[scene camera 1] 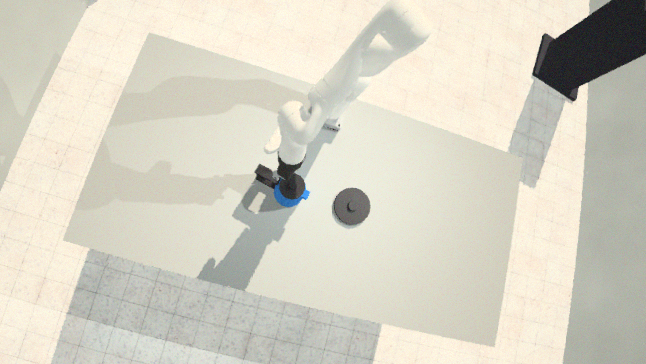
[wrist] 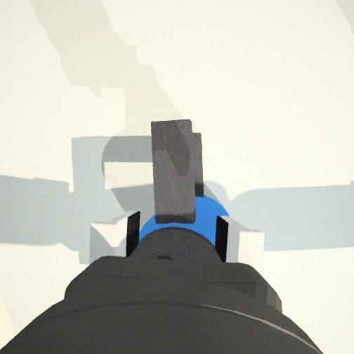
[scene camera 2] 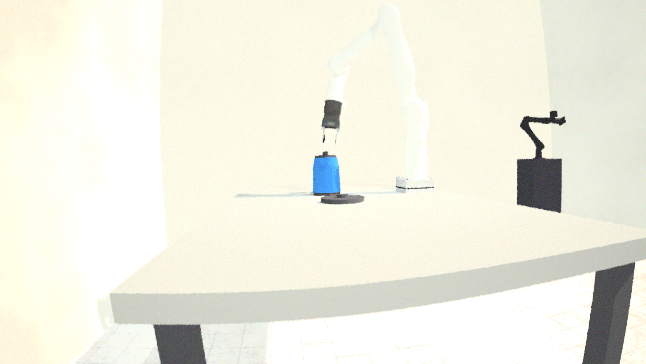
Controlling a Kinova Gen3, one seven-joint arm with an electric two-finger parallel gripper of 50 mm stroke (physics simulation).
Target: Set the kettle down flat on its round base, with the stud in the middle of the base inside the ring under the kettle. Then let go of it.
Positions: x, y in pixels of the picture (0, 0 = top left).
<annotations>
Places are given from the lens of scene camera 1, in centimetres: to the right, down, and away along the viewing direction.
round dark base (scene camera 1: 352, 206): 12, 10, 135
</annotations>
